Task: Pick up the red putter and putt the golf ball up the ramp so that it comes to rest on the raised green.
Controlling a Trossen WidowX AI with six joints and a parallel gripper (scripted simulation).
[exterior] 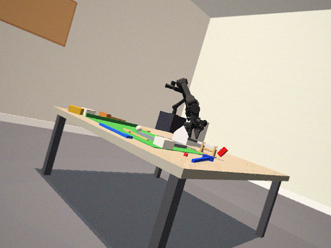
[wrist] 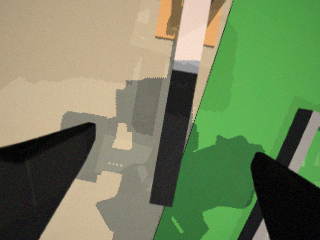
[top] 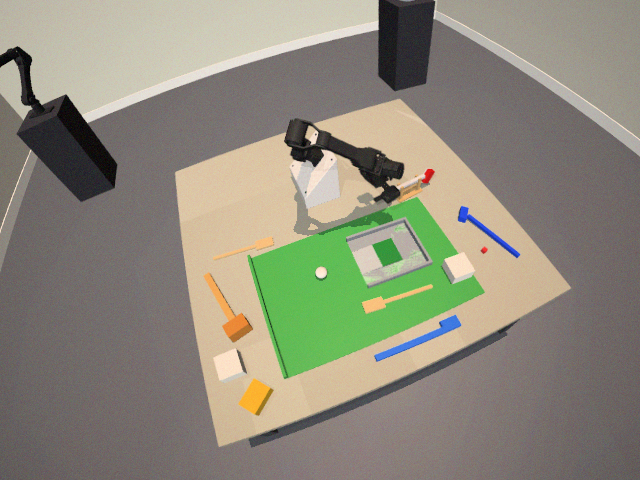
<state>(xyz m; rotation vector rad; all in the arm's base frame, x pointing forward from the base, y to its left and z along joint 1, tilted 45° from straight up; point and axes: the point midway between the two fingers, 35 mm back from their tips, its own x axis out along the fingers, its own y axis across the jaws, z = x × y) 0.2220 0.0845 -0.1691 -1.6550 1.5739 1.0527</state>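
The red putter is 2 cm behind my gripper tip, 11 cm to the left of it and 2 cm below it. Round my gripper tip: small wooden rack: 2 cm behind, 13 cm to the left, 4 cm below; then white golf ball: 20 cm ahead, 34 cm to the right, 5 cm below; then green mat: 26 cm ahead, 21 cm to the right, 7 cm below.
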